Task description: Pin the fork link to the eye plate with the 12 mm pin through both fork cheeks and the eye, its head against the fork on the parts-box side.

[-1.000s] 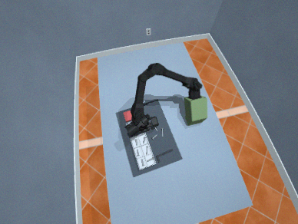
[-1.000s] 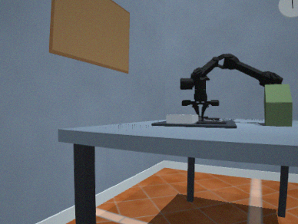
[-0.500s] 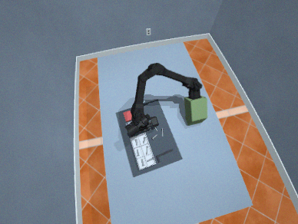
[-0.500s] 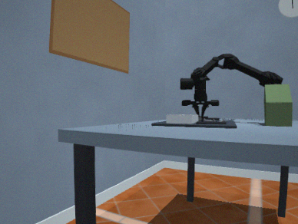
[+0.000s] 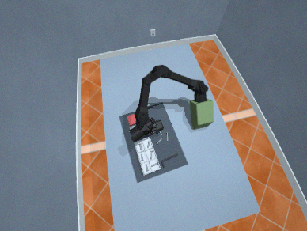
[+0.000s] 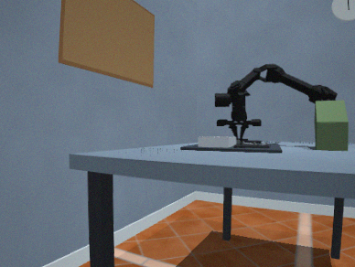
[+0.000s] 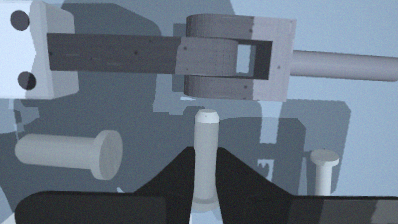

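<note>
Right now my hand is 50 mm to the left of the eye plate, 30 mm above it and 20 mm short of it. Round my hand: thick headed pin: 70 mm ahead, 30 mm below; dark mat: 50 mm to the left, 50 mm below; thin headed pin: 70 mm behind, 40 mm below, 20 mm to the left.
</note>
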